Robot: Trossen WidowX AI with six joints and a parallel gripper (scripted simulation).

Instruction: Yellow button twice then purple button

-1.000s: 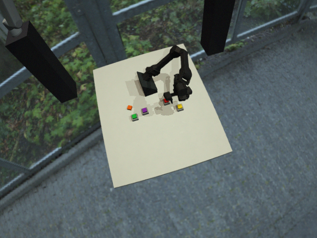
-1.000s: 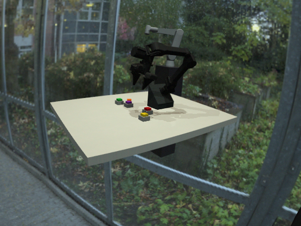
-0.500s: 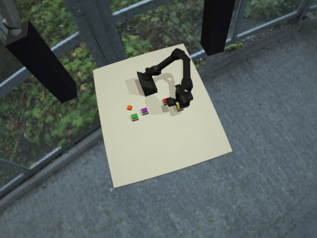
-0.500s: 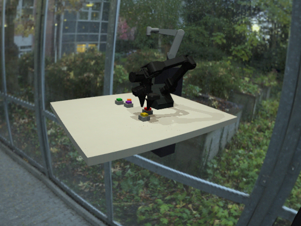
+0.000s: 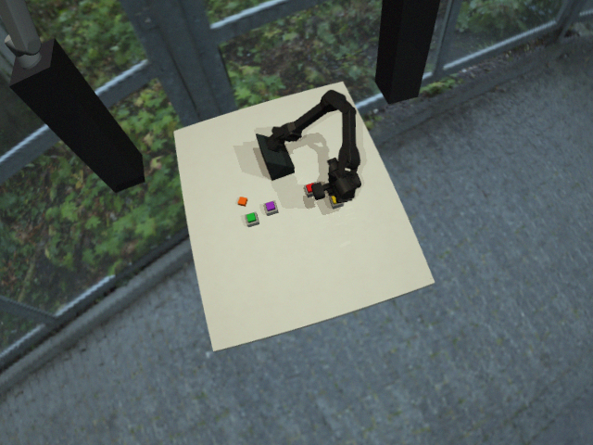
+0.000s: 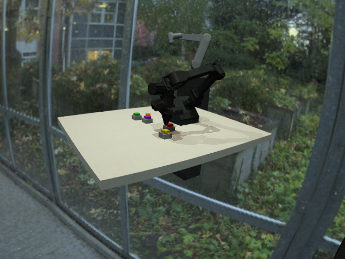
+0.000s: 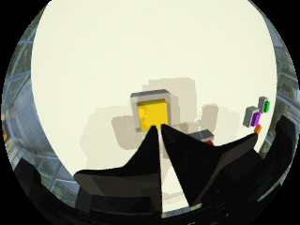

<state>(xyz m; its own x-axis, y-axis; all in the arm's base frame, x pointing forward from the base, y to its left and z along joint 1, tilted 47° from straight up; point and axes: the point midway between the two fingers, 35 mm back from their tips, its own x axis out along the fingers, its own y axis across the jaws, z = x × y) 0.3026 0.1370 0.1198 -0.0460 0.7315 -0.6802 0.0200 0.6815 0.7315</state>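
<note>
My gripper tip is 30 mm above the yellow button. Round my gripper tip: purple button (260 mm to the right, 60 mm behind, 30 mm below); then red button (90 mm behind, 80 mm to the right, 30 mm below); then green button (350 mm to the right, 40 mm behind, 30 mm below).
</note>
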